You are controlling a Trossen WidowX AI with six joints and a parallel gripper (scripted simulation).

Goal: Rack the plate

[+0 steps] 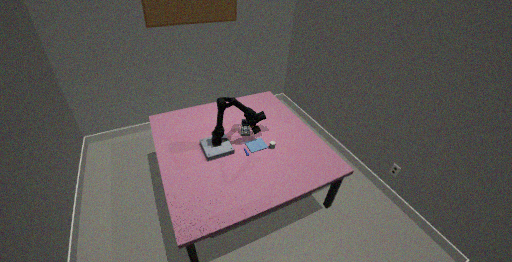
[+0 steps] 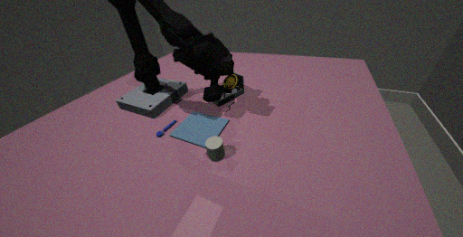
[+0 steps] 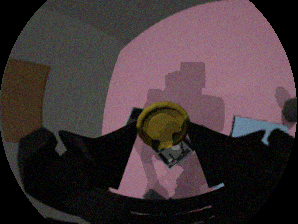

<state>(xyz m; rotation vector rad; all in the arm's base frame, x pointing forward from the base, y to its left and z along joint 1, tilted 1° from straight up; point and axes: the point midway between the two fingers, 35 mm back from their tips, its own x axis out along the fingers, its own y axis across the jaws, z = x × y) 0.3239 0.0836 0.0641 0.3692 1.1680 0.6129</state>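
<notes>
The dish rack is 50 mm behind my gripper tip, 30 mm to the left of it and 60 mm below it. The rest, counted from my gripper tip: blue spoon: 130 mm behind, 230 mm to the right, 80 mm below; then blue mat: 30 mm behind, 170 mm to the right, 80 mm below; then yellow plate: 10 mm above.
</notes>
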